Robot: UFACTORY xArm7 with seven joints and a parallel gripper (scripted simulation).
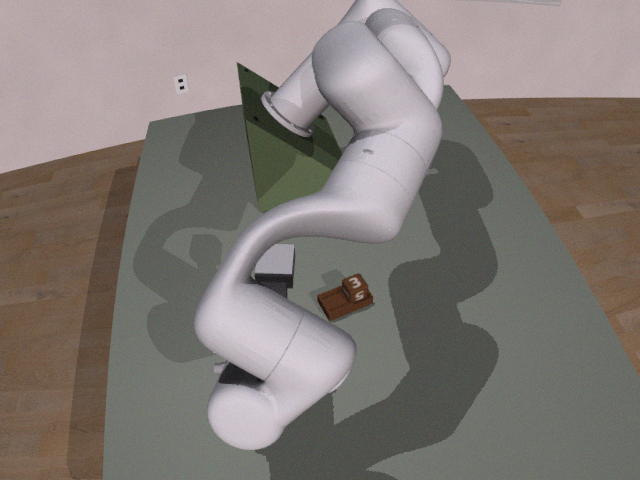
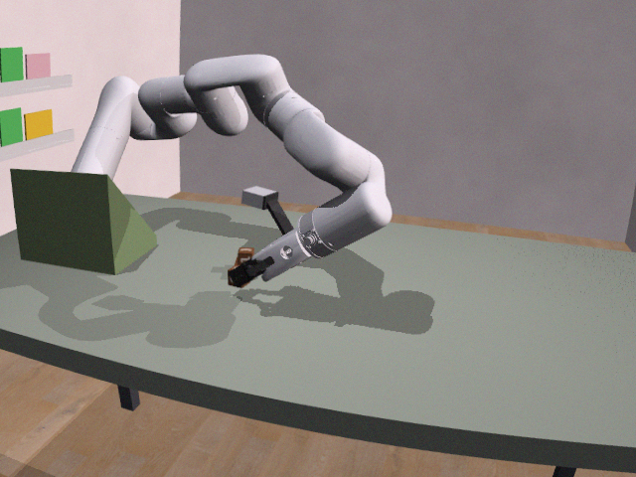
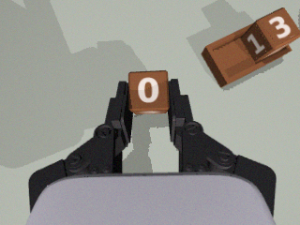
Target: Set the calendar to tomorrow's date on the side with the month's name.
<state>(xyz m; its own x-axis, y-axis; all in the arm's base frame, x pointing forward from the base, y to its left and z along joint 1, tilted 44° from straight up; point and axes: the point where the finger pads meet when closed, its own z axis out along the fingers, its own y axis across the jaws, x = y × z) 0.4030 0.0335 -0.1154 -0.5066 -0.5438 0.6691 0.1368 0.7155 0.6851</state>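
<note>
Now: the tray 50 mm behind my hand, 100 mm to the left of it and 40 mm below it. Round my hand: brown cube: 20 mm behind, 10 mm below.
</note>
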